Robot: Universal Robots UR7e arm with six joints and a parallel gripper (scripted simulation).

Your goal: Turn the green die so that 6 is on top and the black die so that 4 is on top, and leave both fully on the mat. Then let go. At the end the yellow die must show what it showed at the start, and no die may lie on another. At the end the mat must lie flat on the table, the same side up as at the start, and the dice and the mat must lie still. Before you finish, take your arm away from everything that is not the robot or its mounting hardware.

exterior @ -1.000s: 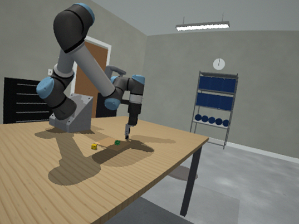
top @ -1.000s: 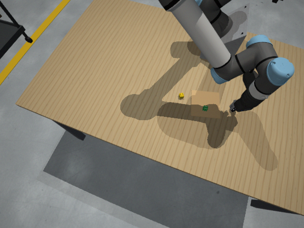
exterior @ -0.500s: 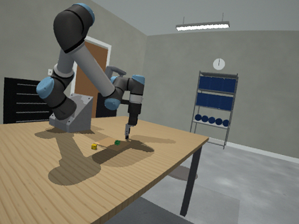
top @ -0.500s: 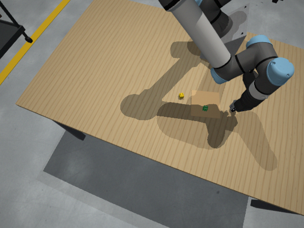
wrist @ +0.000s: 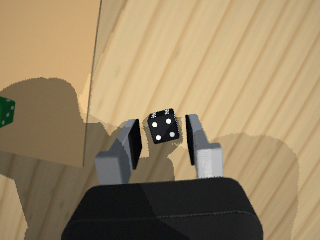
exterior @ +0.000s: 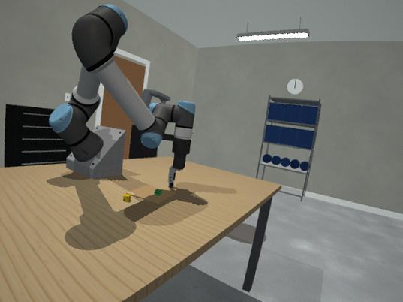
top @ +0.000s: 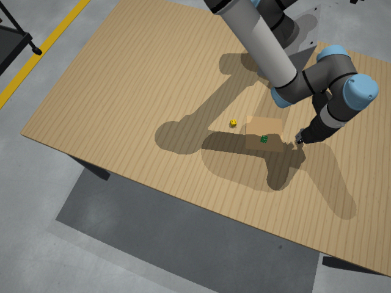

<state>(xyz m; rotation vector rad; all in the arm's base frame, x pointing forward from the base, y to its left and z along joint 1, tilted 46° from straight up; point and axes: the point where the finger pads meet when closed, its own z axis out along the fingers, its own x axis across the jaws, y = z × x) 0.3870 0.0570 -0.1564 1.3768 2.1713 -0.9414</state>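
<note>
The black die lies 40 mm below my hand. Round my hand: green die: 130 mm to the right, 40 mm ahead, 30 mm below; yellow die: 260 mm to the right, 40 mm below; tan mat: 130 mm to the right, 40 mm below, 10 mm ahead.
</note>
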